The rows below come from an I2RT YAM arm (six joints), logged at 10 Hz.
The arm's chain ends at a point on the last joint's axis. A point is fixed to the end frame.
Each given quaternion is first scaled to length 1.
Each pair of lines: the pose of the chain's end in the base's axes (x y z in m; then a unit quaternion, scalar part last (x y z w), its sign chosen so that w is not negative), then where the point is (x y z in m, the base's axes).
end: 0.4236 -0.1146 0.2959 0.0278 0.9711 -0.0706 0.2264
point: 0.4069 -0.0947 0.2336
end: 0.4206 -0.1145 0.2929 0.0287 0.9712 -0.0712 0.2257
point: 0.4039 -0.0946 0.2307
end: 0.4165 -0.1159 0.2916 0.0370 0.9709 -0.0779 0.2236
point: 0.4000 -0.0962 0.2292
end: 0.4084 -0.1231 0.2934 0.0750 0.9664 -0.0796 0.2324
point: 0.3949 -0.1016 0.2309
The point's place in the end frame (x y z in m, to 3 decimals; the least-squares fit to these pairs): 0.043 0.026 0.045
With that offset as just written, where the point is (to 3 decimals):
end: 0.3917 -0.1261 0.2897 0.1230 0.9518 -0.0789 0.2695
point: 0.386 -0.103 0.227
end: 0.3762 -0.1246 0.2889 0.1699 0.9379 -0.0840 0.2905
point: 0.376 -0.100 0.226
